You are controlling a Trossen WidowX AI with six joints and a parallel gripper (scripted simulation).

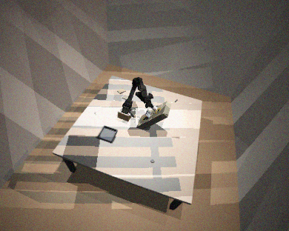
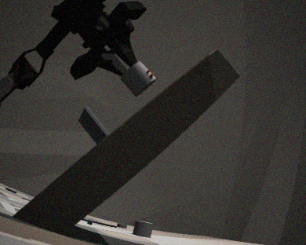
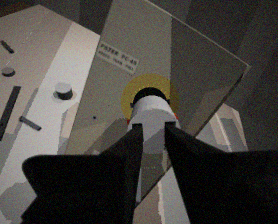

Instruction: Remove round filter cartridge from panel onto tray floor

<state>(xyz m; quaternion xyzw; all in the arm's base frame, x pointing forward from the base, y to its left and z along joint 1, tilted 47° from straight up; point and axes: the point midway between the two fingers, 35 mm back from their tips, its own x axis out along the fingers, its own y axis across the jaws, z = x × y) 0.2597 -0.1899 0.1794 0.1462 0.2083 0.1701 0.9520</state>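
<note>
The sloping service panel lies 110 mm below my gripper tip and 20 mm ahead of it. From my gripper tip the other things lie so: round filter cartridge: 10 mm below, 10 mm ahead; dark square tray: 360 mm behind, 290 mm to the right, 270 mm below.
</note>
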